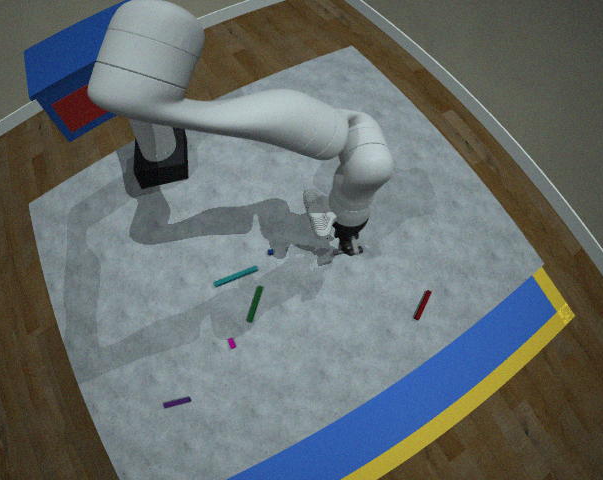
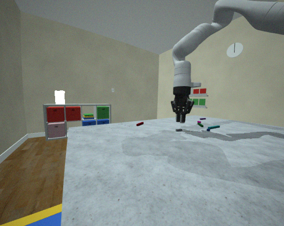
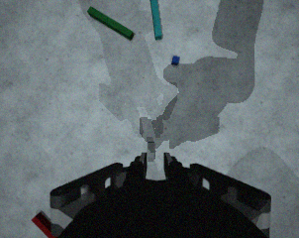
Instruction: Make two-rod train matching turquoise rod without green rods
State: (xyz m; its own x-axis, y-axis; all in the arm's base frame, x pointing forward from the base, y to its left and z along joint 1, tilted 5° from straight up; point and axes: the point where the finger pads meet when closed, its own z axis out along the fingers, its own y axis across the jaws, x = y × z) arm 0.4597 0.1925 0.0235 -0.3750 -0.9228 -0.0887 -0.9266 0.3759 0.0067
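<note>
My gripper is now 60 mm above the grey rod. Round my hand: small blue rod 90 mm behind, 120 mm to the right, 60 mm below; red rod 220 mm ahead, 60 mm to the left, 60 mm below; green rod 10 mm behind, 220 mm to the right, 60 mm below.
</note>
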